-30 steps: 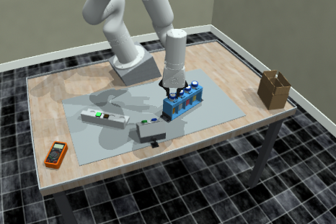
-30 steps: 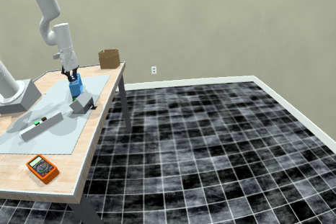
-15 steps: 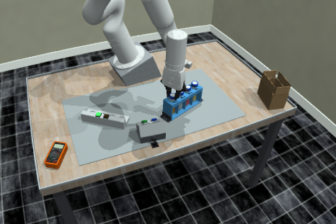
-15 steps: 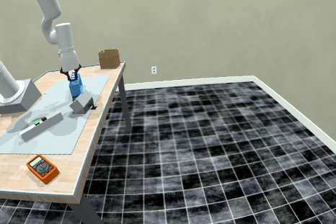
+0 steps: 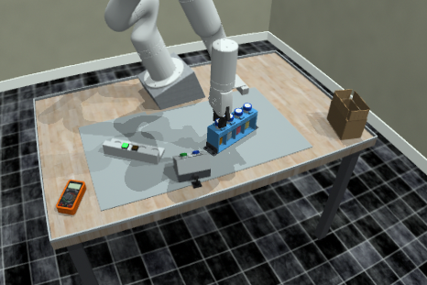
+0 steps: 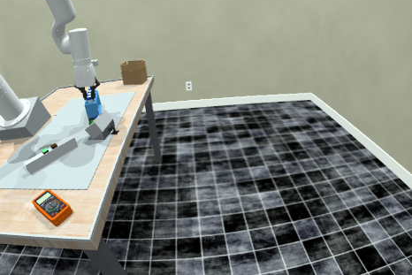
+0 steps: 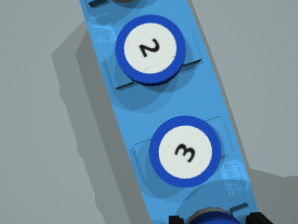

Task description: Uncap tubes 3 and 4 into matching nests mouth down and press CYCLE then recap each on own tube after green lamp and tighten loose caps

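Now: hand 1 cm above the blue-and-white cap. Round my hand: green key: 16 cm to the right, 7 cm ahead, 6 cm below; then blue key: 12 cm to the right, 7 cm ahead, 6 cm below; then key housing: 14 cm to the right, 9 cm ahead, 8 cm below.
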